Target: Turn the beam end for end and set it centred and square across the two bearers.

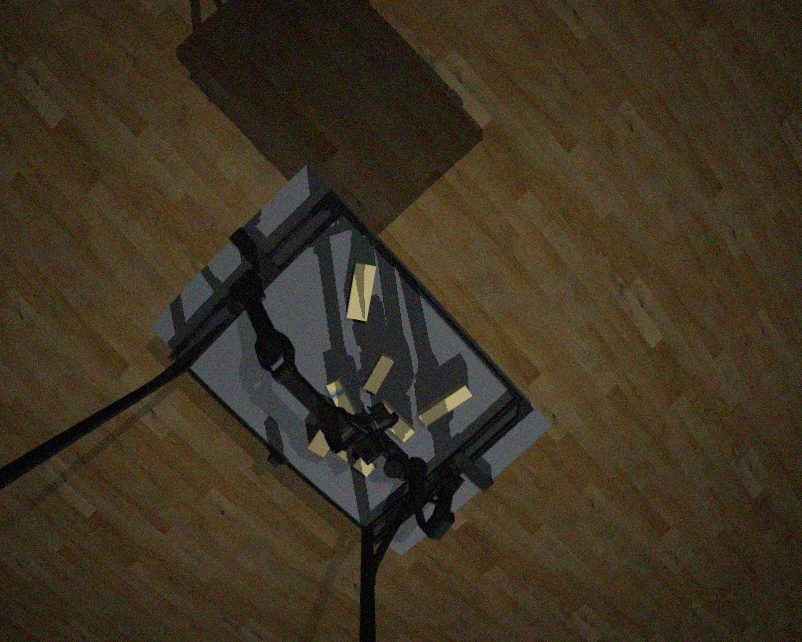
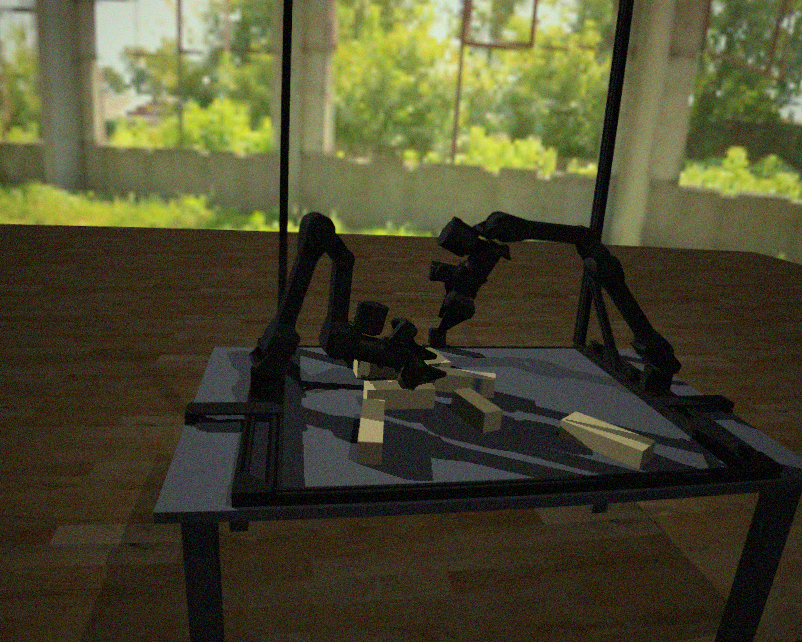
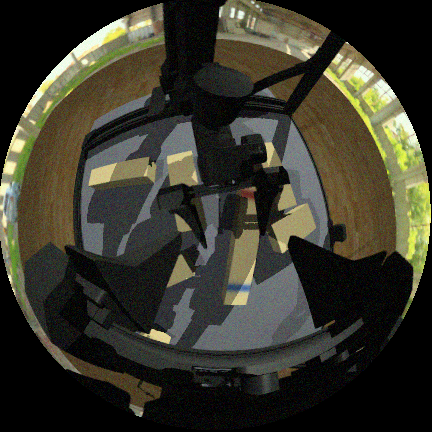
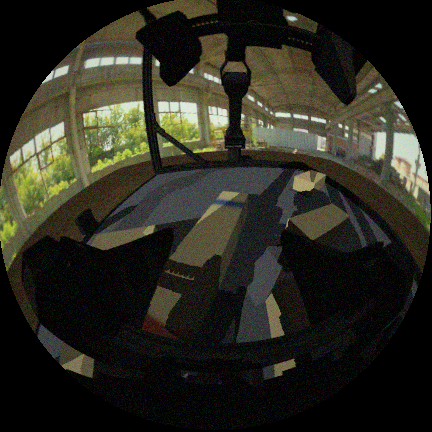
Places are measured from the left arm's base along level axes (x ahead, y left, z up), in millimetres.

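Pixels of known places: left gripper, fingertip midpoint: (image 2: 439,324) (image 3: 237,239) (image 4: 258,70); right gripper, fingertip midpoint: (image 2: 441,365) (image 3: 234,241) (image 4: 228,234); left arm's base at its link origin: (image 1: 252,284) (image 2: 654,390) (image 4: 234,161); right arm's base at its link origin: (image 1: 446,474) (image 2: 266,395).
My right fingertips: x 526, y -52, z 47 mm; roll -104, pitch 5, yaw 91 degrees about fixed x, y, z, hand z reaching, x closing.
Observation:
For each thing: its top centre in the pictures, then the offset to it from my right fingertips. Level surfaces: height alone.
- beam at its top centre: (image 4: 201,245) (image 3: 246,242) (image 2: 441,370) (image 1: 349,416) dx -10, dy -26, dz -22 mm
- grey table at its surface level: dz -66 mm
- second block at its top centre: (image 2: 372,419) (image 3: 113,171) (image 1: 445,406) dx +185, dy +223, dz -22 mm
- third block at its top centre: (image 4: 324,216) (image 3: 159,277) (image 2: 476,399) (image 1: 378,374) dx -45, dy +142, dz -22 mm
The beam (image 3: 240,257) (image 4: 209,231) (image 2: 465,380) is a long pale wooden bar with a blue band at one end and a red mark at the other. It lies low on the grey table (image 2: 208,459) (image 1: 290,306), blue end toward the left arm. A short pale block (image 3: 296,225) lies on one side of it and another short pale block (image 3: 181,167) (image 2: 399,396) on the other. I cannot tell whether it rests on them. My right gripper (image 2: 420,376) (image 3: 234,241) (image 4: 228,234) is open, down low, its fingers either side of the beam near the red end. My left gripper (image 2: 439,334) (image 4: 258,70) is open and empty, raised above the beam.
Three loose pale blocks lie apart on the table: one block (image 1: 360,293) (image 2: 607,440) toward the left arm's side, a second block (image 1: 444,405) (image 2: 372,433) (image 3: 120,173) near the right arm's side, and a third block (image 1: 378,375) (image 2: 476,408) between them. Black frame rails run along the table edges.

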